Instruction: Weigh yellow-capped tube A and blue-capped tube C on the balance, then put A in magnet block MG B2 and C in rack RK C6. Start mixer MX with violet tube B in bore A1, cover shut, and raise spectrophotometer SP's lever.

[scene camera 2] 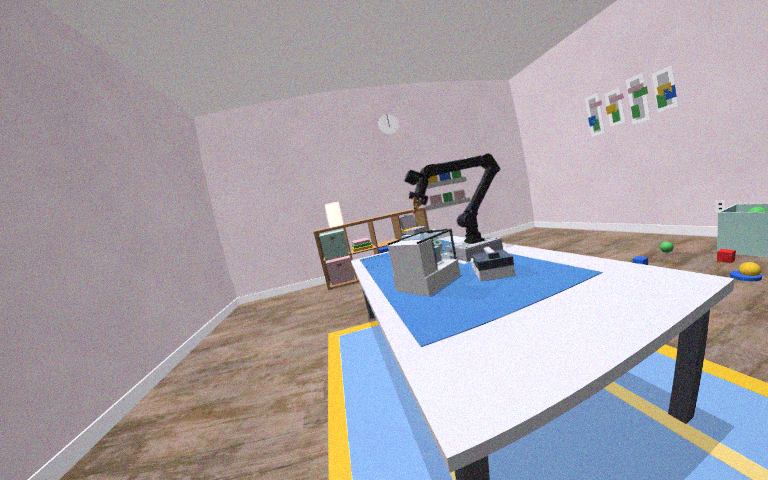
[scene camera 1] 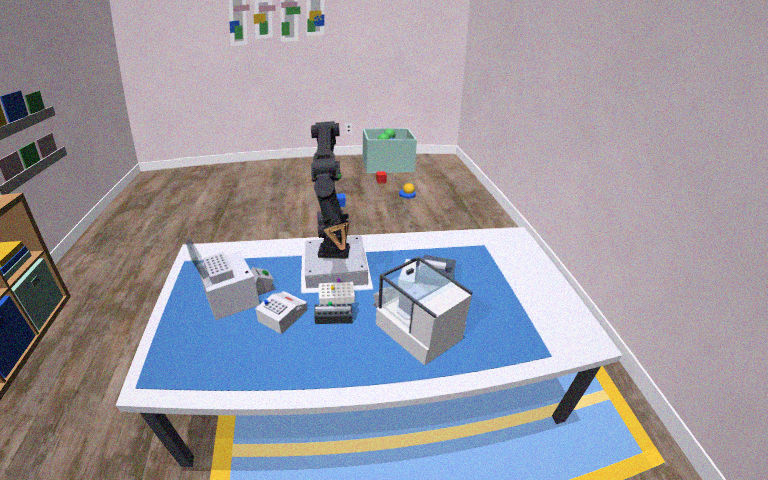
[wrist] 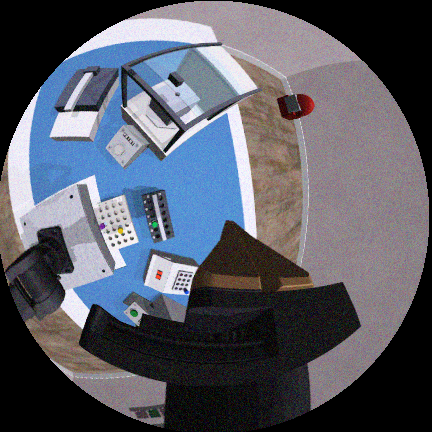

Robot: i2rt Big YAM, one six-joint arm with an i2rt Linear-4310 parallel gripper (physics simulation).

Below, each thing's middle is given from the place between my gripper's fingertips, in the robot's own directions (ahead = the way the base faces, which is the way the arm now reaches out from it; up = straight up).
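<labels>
Relative to the balance door [scene camera 1: 423,283], my hand is 240 mm to the right, 90 mm above and 20 mm short of it. The balance [scene camera 1: 427,330] is 250 mm to the left of my hand, 30 mm ahead of it and 190 mm below it.
</labels>
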